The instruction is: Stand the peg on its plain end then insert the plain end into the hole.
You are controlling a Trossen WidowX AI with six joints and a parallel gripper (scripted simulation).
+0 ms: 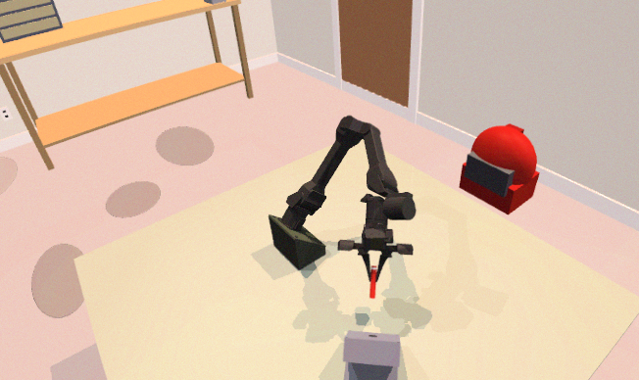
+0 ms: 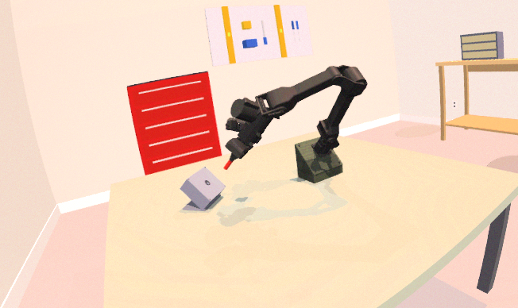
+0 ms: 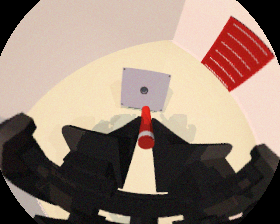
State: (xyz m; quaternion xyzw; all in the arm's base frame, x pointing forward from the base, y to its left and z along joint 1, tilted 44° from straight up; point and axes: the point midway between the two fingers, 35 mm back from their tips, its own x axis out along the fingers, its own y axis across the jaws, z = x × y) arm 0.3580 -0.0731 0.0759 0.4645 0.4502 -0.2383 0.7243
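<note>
My gripper tip is 100 mm above the grey sloped panel, 90 mm to the left of it and 80 mm short of it. Also, from my gripper tip: red peg (10 mm to the left, 10 mm behind, 10 mm above).
</note>
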